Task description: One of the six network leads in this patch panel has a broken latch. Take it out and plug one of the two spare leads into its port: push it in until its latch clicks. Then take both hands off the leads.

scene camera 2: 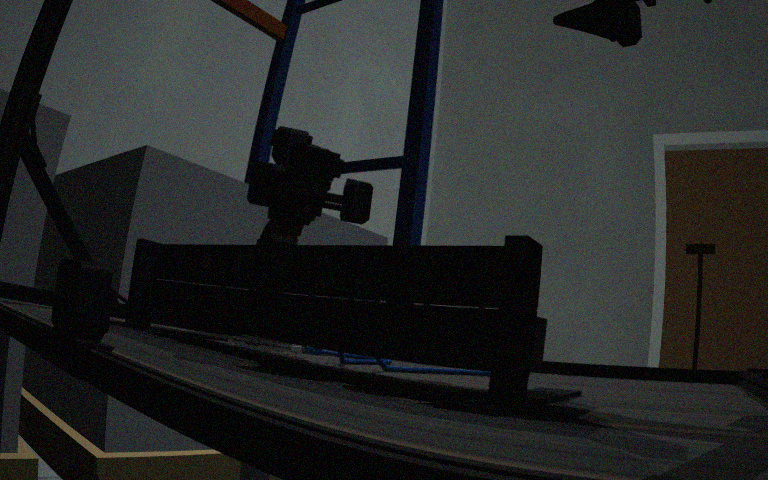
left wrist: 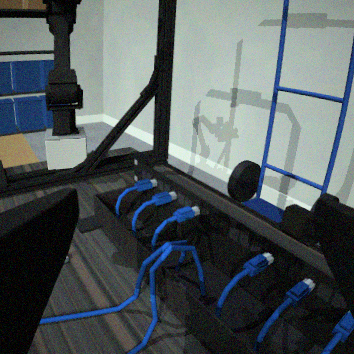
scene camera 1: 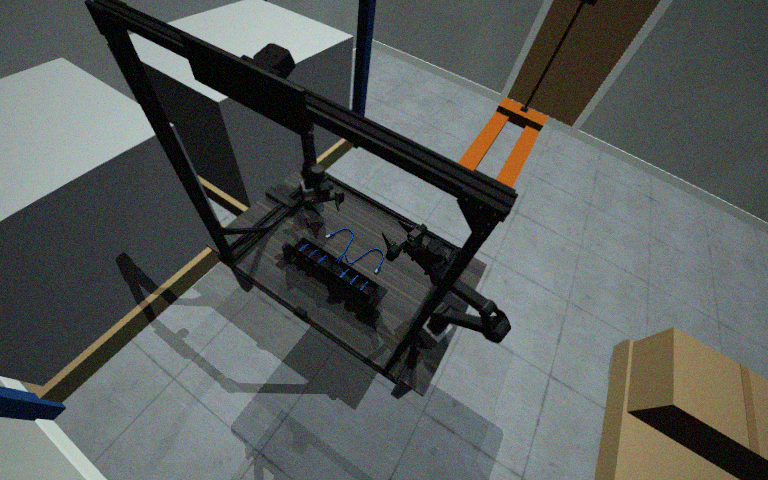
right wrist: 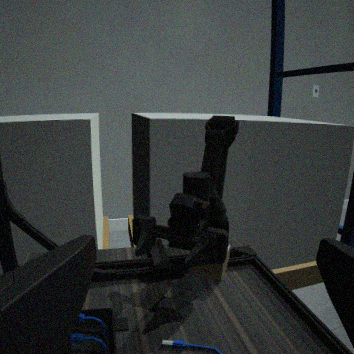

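Where they show: left gripper, between the fingertips: (scene camera 2: 323, 180) (left wrist: 200, 206) (scene camera 1: 329, 213) (right wrist: 158, 259); right gripper, between the fingertips: (scene camera 2: 533, 3) (scene camera 1: 390, 226) (right wrist: 209, 250); left arm's base, origin of its link: (scene camera 1: 310, 184); right arm's base, origin of its link: (left wrist: 64, 131) (scene camera 1: 436, 326).
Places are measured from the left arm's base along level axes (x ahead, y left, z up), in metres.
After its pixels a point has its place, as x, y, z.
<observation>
The dark patch panel (scene camera 1: 332, 273) @[0.585, -0.059, 0.034] (scene camera 2: 339, 266) stands on the table. Six blue leads show along it in the left wrist view, three (left wrist: 165, 197) @[0.641, 0.009, 0.021] toward the back and three (left wrist: 301, 289) @[0.452, -0.120, 0.026] nearer. Which latch is broken is too small to tell. Two blue spare leads (scene camera 1: 352, 236) @[0.361, 0.120, -0.063] (scene camera 1: 369, 250) @[0.469, 0.173, -0.063] (left wrist: 153, 300) @[0.481, 0.018, -0.018] arch from the panel's middle, their pale plugs lying on the table; one spare plug (right wrist: 172, 343) @[0.323, 0.013, -0.060] shows in the right wrist view. My left gripper (scene camera 1: 326, 210) @[0.358, 0.000, 0.164] (left wrist: 200, 206) @[0.358, 0.000, 0.164] is open and empty above the panel's spare-lead side. My right gripper (scene camera 1: 391, 229) @[0.633, 0.147, 0.356] is open and empty, above and beyond the right-hand spare lead.
A black frame (scene camera 1: 390, 148) @[0.908, -0.081, 0.971] spans the table (scene camera 1: 271, 277) @[0.463, -0.314, -0.069]. Its brace (left wrist: 125, 117) @[0.957, 0.113, 0.073] and a blue hand truck (left wrist: 272, 125) show beyond the panel in the left wrist view. Large pale blocks (scene camera 1: 266, 28) and an orange pallet jack (scene camera 1: 481, 144) stand on the floor around it.
</observation>
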